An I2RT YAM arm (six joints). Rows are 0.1 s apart.
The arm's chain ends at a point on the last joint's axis. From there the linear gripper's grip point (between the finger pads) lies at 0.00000 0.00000 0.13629 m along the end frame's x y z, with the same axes.
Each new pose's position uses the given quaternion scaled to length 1; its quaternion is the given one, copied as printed.
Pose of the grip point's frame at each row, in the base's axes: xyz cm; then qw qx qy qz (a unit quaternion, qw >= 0):
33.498 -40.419 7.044 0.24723 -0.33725 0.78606 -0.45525
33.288 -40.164 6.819 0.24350 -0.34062 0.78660 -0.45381
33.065 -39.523 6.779 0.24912 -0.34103 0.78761 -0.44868
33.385 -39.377 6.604 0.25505 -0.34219 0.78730 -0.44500
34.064 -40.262 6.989 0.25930 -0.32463 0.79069 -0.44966
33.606 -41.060 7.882 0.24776 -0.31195 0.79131 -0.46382
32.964 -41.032 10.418 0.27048 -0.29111 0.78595 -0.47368
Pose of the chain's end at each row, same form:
24.016 -32.937 13.358 0.24723 -0.33725 0.78606 -0.45525
23.854 -32.695 13.218 0.24350 -0.34062 0.78660 -0.45381
23.546 -32.206 13.229 0.24912 -0.34103 0.78761 -0.44868
23.761 -32.206 13.062 0.25505 -0.34219 0.78730 -0.44500
24.497 -32.865 13.274 0.25930 -0.32463 0.79069 -0.44966
24.318 -33.162 13.974 0.24776 -0.31195 0.79131 -0.46382
23.411 -33.030 15.937 0.27048 -0.29111 0.78595 -0.47368

